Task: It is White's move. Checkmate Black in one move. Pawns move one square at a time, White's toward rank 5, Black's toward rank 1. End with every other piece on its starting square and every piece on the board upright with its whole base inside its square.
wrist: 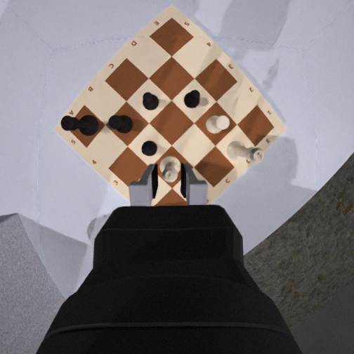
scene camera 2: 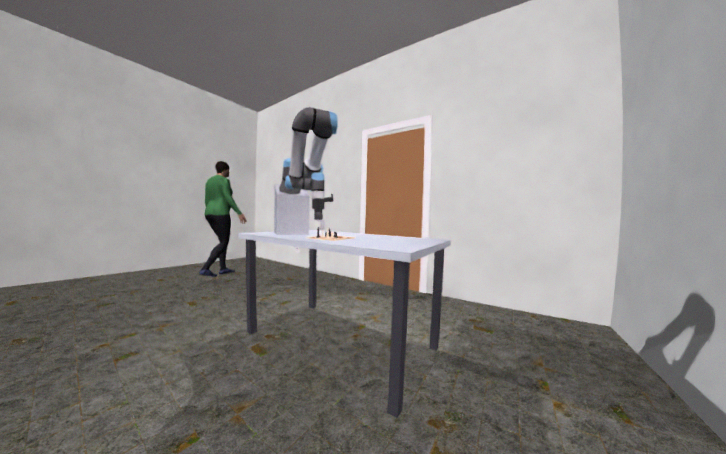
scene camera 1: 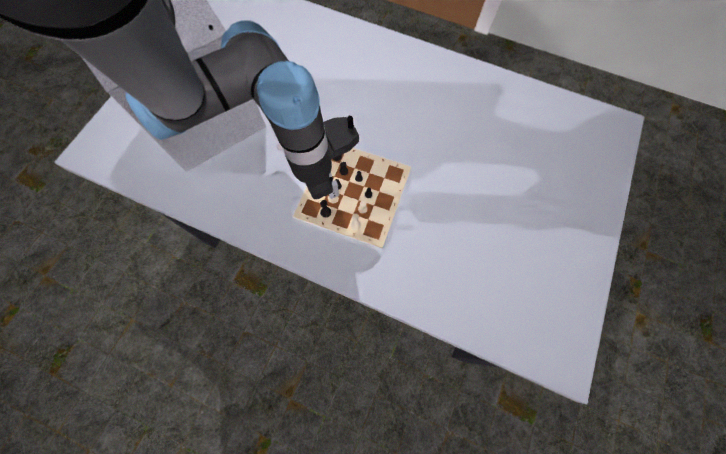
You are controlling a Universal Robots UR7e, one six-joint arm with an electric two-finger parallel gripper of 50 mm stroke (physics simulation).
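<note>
My gripper points down, partly open, its fingers either side of the white piece on B2; I cannot tell how far they reach down around it. On the board, a white pawn stands on D2 and a tall white piece on D1. Black pieces are the tall one on A5, others on B4, C4, D3 and B3. A black piece on B1 is hidden in the wrist view.
The board lies on a white table. The arm's grey pedestal stands at one end, near the board. Black pieces close to the fingers stand on B3 and B1. A person in green is beyond the table.
</note>
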